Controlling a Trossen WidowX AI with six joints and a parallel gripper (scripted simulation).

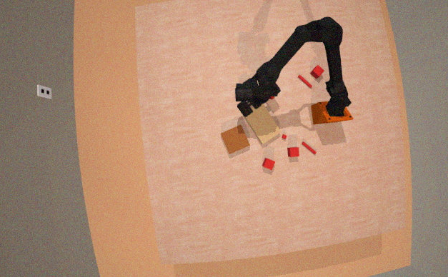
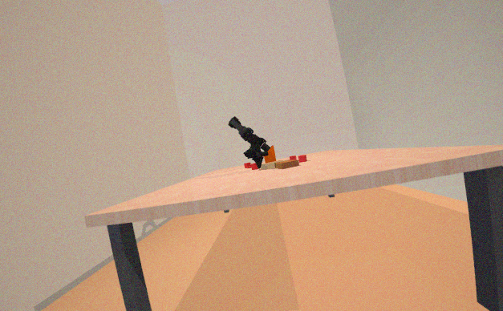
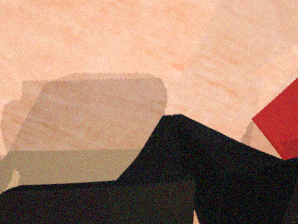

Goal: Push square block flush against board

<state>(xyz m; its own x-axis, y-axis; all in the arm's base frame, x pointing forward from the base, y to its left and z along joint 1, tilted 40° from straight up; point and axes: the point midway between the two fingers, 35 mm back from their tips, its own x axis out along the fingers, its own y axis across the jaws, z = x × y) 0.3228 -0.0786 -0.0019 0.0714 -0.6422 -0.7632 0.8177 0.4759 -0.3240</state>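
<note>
Now: the tiny red piece 160 mm to the left of my gripper tip and 120 mm behind it. Also, from my gripper tip: pale wooden board: 100 mm to the left, 20 mm behind, 10 mm above; then brown square block: 170 mm to the left, 100 mm ahead, 10 mm above.
</note>
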